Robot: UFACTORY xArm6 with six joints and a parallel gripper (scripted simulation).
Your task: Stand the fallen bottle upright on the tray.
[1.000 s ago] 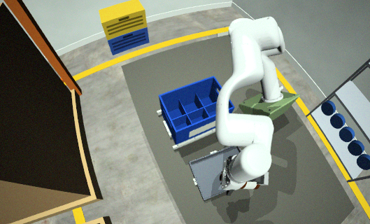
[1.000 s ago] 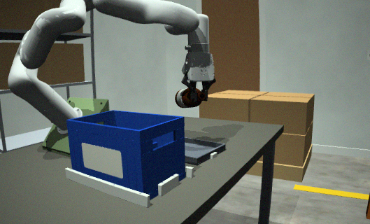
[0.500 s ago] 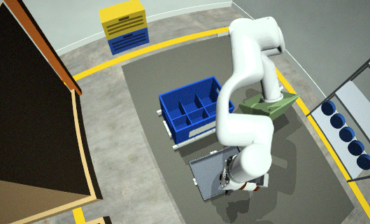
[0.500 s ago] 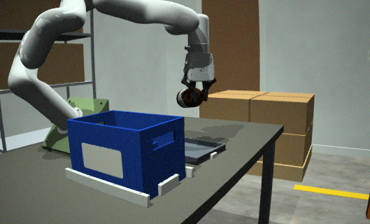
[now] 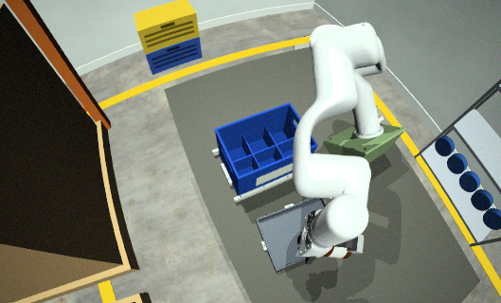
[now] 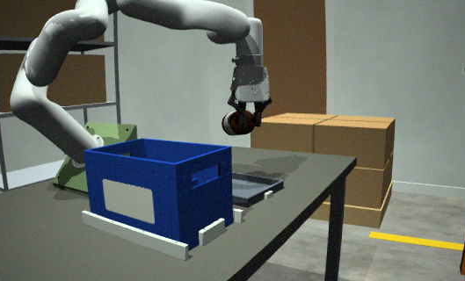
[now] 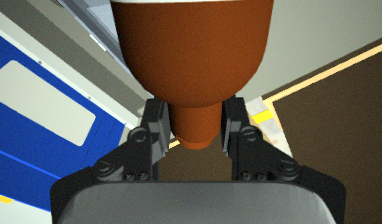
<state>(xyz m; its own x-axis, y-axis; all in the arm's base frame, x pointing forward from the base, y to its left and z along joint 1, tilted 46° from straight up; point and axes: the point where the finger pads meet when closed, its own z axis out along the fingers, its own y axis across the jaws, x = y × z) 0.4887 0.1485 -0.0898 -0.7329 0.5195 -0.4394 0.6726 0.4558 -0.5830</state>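
My gripper is now 40 mm past the brown bottle, 40 mm to the right of it and 10 mm above it. The rest, counted from my hand: grey tray (50 mm behind, 30 mm to the right, 190 mm below); blue crate (100 mm behind, 330 mm to the right, 120 mm below).
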